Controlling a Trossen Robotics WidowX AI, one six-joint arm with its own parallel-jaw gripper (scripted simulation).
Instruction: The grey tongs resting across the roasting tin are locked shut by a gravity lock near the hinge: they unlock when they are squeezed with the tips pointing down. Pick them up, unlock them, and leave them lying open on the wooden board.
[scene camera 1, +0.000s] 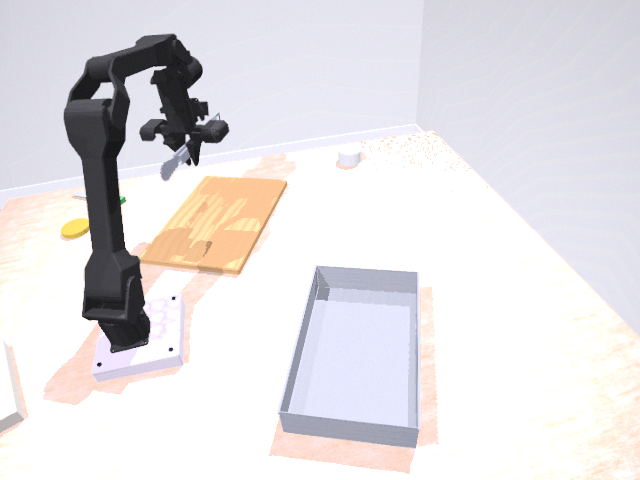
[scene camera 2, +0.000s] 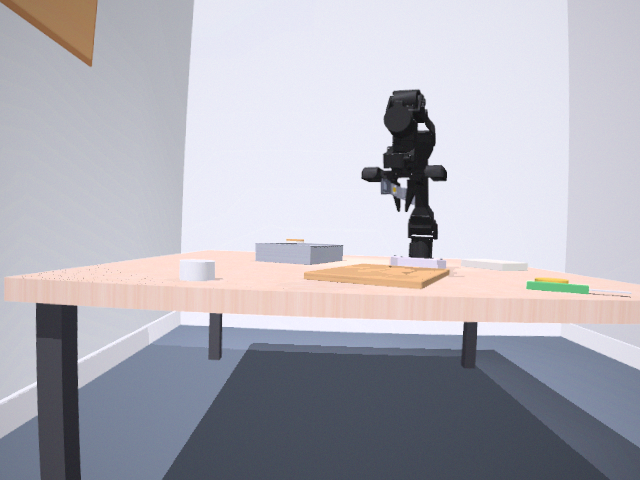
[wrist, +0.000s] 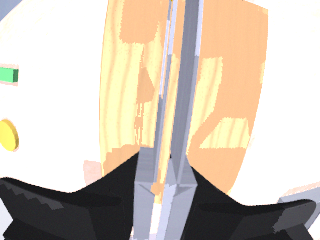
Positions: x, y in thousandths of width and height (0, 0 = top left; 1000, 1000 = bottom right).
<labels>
my gripper: scene camera 1 302, 345; scene camera 2 629, 441; wrist 492, 660
</labels>
